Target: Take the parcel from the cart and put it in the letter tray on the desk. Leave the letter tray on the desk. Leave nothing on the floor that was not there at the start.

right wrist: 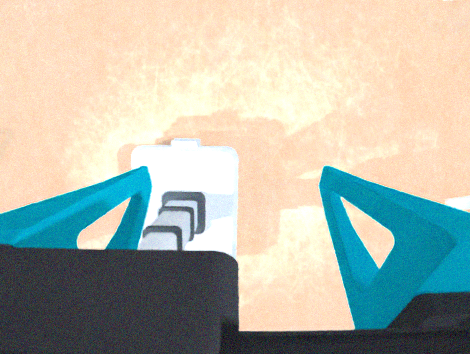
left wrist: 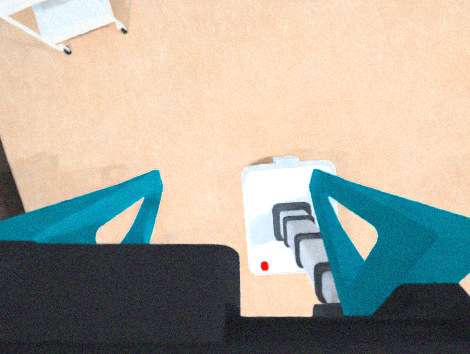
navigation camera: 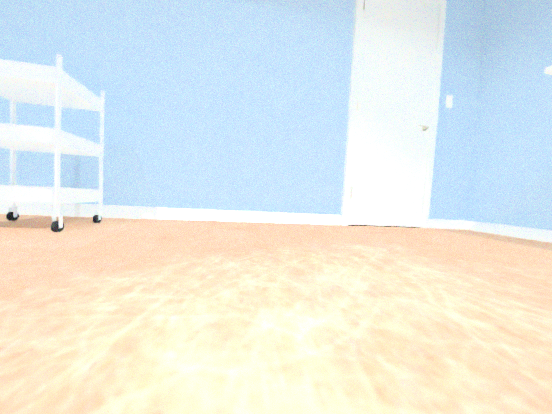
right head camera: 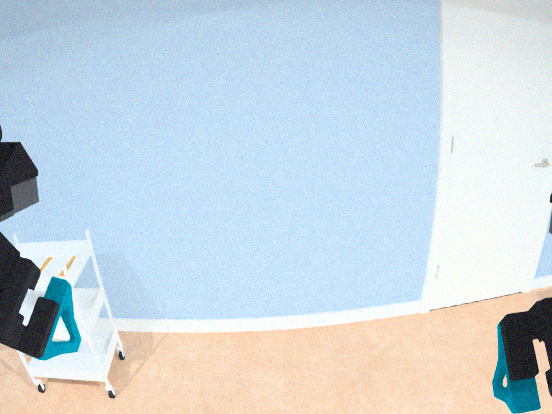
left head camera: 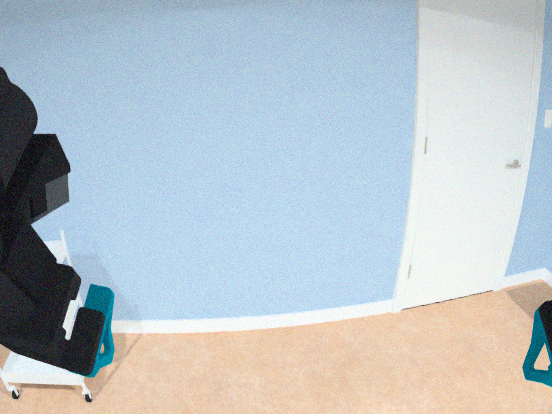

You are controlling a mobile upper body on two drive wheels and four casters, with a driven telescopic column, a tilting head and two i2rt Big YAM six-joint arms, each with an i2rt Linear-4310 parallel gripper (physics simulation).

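Places are measured from the left arm's base along level axes (x ahead, y left, z up), in millimetres.
Pixels of known places: left gripper, between the fingertips: (left wrist: 235,177) (right head camera: 41,332) (left head camera: 65,343); right gripper, between the fingertips: (right wrist: 235,175) (right head camera: 543,380).
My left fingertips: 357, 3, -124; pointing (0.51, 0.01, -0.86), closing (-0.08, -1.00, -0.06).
Note:
Behind a point stands the place of what it marks, as x, y, z.
A white three-shelf cart (left head camera: 45,378) {1234, 913, -1240} (right head camera: 70,375) {1234, 914, -1252} (left wrist: 82,32) {1228, 943, -1274} (navigation camera: 57,150) {1265, 719, -1043} stands at the left against the blue wall. Two orange-tan strips (right head camera: 70,265) {1452, 837, -740} show on its top shelf in the right head view; whether they belong to the parcel I cannot tell. My left arm and gripper cover part of the cart in both head views. My left gripper (left wrist: 235,177) {357, 3, -124} is open and empty, in the air well above the floor. My right gripper (right wrist: 235,175) {334, -453, -140} is open and empty, far to the right of the cart. The desk and letter tray do not show.
A white door (left head camera: 470,150) {2172, -1228, -410} (right head camera: 490,150) {2163, -1177, -416} (navigation camera: 395,125) {2185, -1304, -500} is in the wall at the right. My white base (left wrist: 257,185) {214, -49, -1150} (right wrist: 185,165) {232, -233, -1150} lies below the grippers. A dark object (left wrist: 7,185) {325, 1725, -1355} shows at the left wrist view's left edge. A white piece (right wrist: 459,203) shows at the right wrist view's right edge.

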